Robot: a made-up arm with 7 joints. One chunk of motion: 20 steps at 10 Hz.
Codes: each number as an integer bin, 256 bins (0 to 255) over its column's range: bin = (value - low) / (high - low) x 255, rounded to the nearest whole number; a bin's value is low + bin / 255 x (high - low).
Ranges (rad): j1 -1.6..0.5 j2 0..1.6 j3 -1.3..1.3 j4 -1.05..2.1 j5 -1.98..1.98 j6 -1.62..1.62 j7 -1.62..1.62
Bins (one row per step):
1: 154 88 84 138 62 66 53
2: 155 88 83 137 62 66 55
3: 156 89 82 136 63 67 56
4: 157 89 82 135 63 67 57
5: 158 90 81 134 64 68 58
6: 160 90 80 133 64 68 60
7: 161 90 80 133 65 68 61
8: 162 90 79 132 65 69 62
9: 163 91 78 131 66 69 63
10: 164 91 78 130 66 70 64
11: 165 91 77 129 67 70 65
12: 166 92 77 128 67 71 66
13: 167 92 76 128 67 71 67
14: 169 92 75 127 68 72 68
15: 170 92 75 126 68 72 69
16: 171 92 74 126 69 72 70
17: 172 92 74 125 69 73 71
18: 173 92 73 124 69 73 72
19: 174 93 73 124 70 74 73
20: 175 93 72 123 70 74 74
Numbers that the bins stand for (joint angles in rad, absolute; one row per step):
1: -0.3318 0.5522 -0.4435 0.6547 -1.0172 -0.7814 -0.9466
2: -0.3235 0.5522 -0.4537 0.6424 -1.0172 -0.7814 -0.9212
3: -0.3153 0.5584 -0.4639 0.6300 -1.0016 -0.7687 -0.9085
4: -0.3071 0.5584 -0.4639 0.6176 -1.0016 -0.7687 -0.8958
5: -0.2988 0.5647 -0.4741 0.6053 -0.9861 -0.7560 -0.8831
6: -0.2824 0.5647 -0.4843 0.5929 -0.9861 -0.7560 -0.8576
7: -0.2741 0.5647 -0.4843 0.5929 -0.9706 -0.7560 -0.8449
8: -0.2659 0.5647 -0.4945 0.5806 -0.9706 -0.7433 -0.8322
9: -0.2576 0.5710 -0.5047 0.5682 -0.9551 -0.7433 -0.8195
10: -0.2494 0.5710 -0.5047 0.5559 -0.9551 -0.7306 -0.8068
11: -0.2412 0.5710 -0.5149 0.5435 -0.9395 -0.7306 -0.7941
12: -0.2329 0.5773 -0.5149 0.5312 -0.9395 -0.7179 -0.7814
13: -0.2247 0.5773 -0.5251 0.5312 -0.9395 -0.7179 -0.7687
14: -0.2082 0.5773 -0.5353 0.5188 -0.9240 -0.7052 -0.7560
15: -0.2000 0.5773 -0.5353 0.5065 -0.9240 -0.7052 -0.7433
16: -0.1918 0.5773 -0.5455 0.5065 -0.9085 -0.7052 -0.7306
17: -0.1835 0.5773 -0.5455 0.4941 -0.9085 -0.6925 -0.7179
18: -0.1753 0.5773 -0.5557 0.4818 -0.9085 -0.6925 -0.7052
19: -0.1671 0.5835 -0.5557 0.4818 -0.8929 -0.6798 -0.6925
20: -0.1588 0.5835 -0.5659 0.4694 -0.8929 -0.6798 -0.6798

